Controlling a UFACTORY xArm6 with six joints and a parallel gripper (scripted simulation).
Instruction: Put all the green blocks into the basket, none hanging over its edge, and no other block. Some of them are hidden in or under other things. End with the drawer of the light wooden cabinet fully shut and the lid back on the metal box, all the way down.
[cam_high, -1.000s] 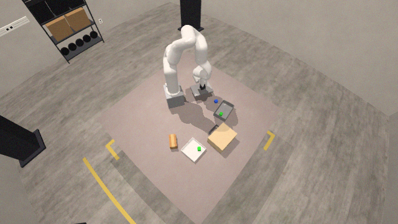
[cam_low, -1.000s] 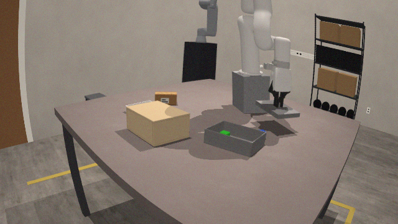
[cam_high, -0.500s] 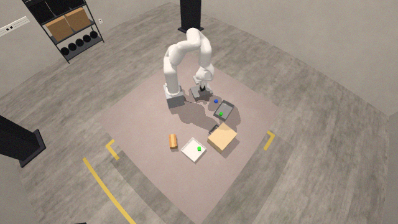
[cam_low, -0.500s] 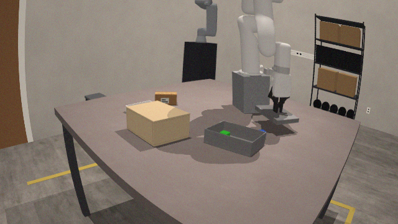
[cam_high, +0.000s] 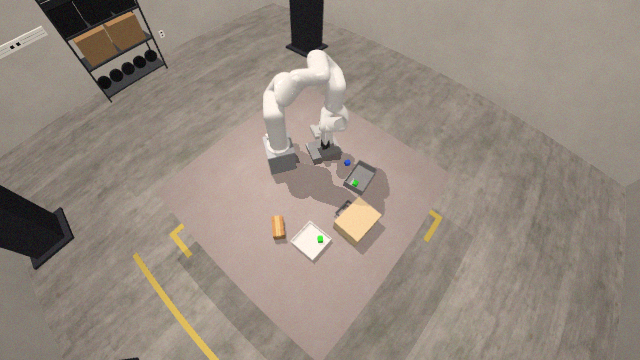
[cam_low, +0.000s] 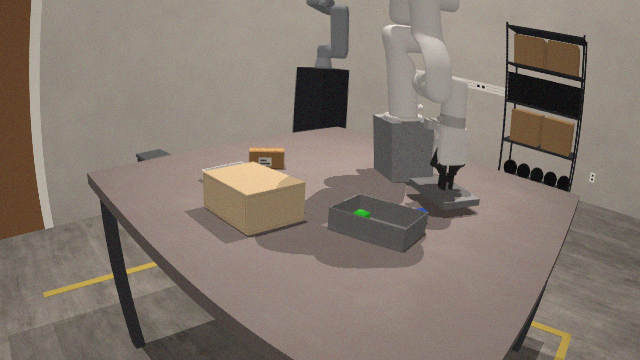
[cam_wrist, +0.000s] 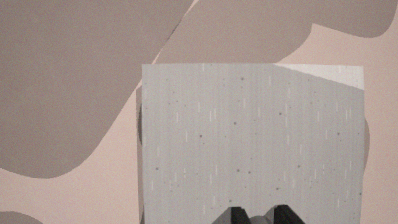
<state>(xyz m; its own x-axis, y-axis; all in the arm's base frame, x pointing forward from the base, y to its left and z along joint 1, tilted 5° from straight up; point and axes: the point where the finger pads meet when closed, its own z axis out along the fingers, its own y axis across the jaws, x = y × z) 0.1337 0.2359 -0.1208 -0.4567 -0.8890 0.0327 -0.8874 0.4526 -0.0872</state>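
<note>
Now: the metal box 29 cm ahead of my hand, 4 cm below it and 1 cm to the right of it. Round my hand: light wooden cabinet: 43 cm ahead, 25 cm to the right, 2 cm below; then blue block: 16 cm ahead, 5 cm below, 2 cm to the left; then grey metal lid: 3 cm below.
</note>
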